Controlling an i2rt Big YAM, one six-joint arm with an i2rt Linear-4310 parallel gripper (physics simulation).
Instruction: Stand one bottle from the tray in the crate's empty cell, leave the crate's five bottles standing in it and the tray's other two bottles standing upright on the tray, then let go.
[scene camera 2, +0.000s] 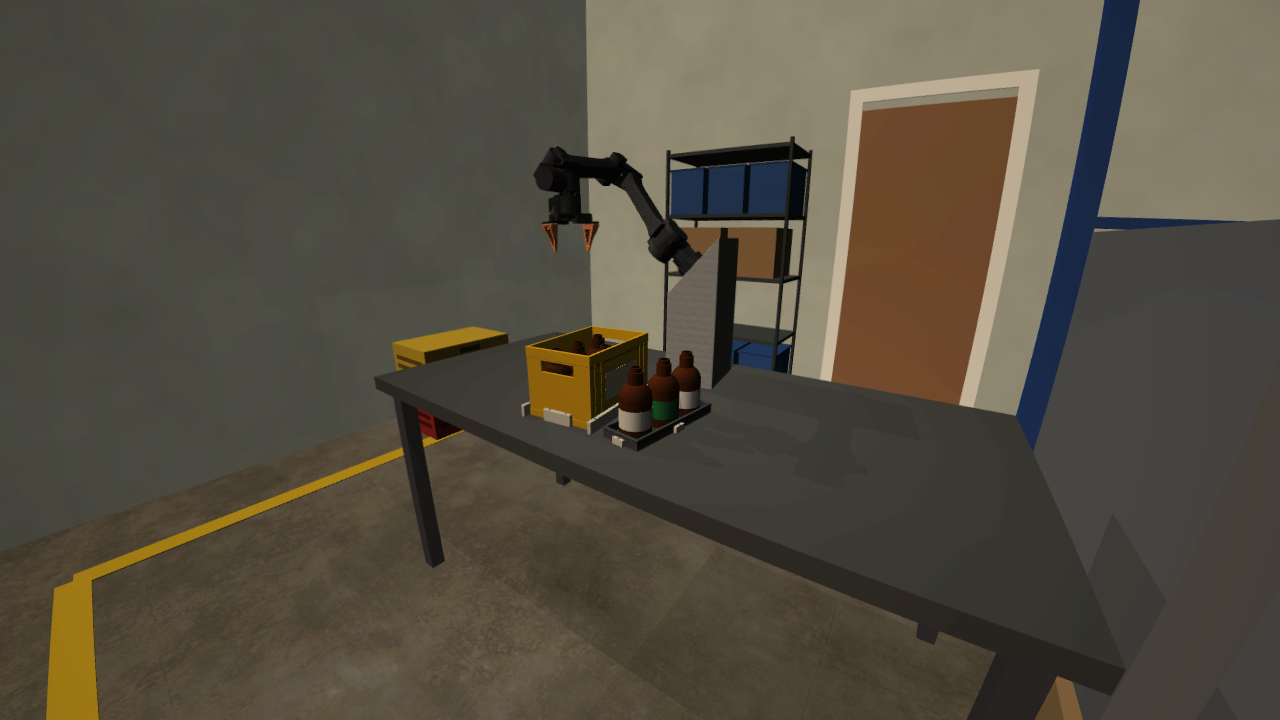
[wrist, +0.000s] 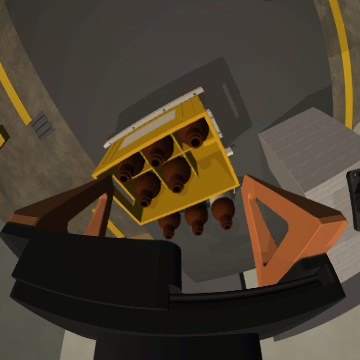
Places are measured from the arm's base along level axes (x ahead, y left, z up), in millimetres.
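Where they show: gripper, between the fingertips: (scene camera 2: 572, 251) (wrist: 177, 181); arm's base, origin of its link: (scene camera 2: 698, 272).
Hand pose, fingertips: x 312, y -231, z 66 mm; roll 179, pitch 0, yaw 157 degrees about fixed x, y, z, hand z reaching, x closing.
Things, the pixels of their top centre, and the offset from my fingertips. "spot": a spot on its surface instead. Level surfaces: height alone.
- yellow crate, centre of its top: (wrist: 165, 180) (scene camera 2: 590, 339) 135 mm left, 85 mm ahead, 212 mm down
- empty cell, a spot on its surface: (wrist: 216, 167) spot: 210 mm left, 23 mm back, 301 mm down
- dark tray, a spot on its surface: (scene camera 2: 659, 434) spot: 392 mm left, 159 mm ahead, 373 mm down
- dark table, height of its surface: 387 mm down
The yellow crate (scene camera 2: 559, 394) (wrist: 192, 107) stands on the table. Five brown bottles stand in its cells; the empty cell (wrist: 216, 167) is at the corner nearest the grey pedestal, on the tray side. The dark tray (scene camera 2: 659, 434) lies beside the crate with three upright brown bottles: an end one with a white label (scene camera 2: 635, 404) (wrist: 169, 223), a middle one with a green label (scene camera 2: 663, 386) (wrist: 196, 217), and a white-labelled one (scene camera 2: 687, 374) (wrist: 223, 210) nearest the pedestal. My gripper (scene camera 2: 571, 250) (wrist: 177, 181) is open and empty, pointing down high above the crate.
The grey pedestal (scene camera 2: 693, 308) (wrist: 315, 145) carries the arm behind the tray. White brackets (scene camera 2: 556, 417) sit at the crate's foot on the dark table (scene camera 2: 760, 501). A shelf rack (scene camera 2: 737, 216) stands behind, and a yellow crate (scene camera 2: 452, 341) stands beyond the table's left end.
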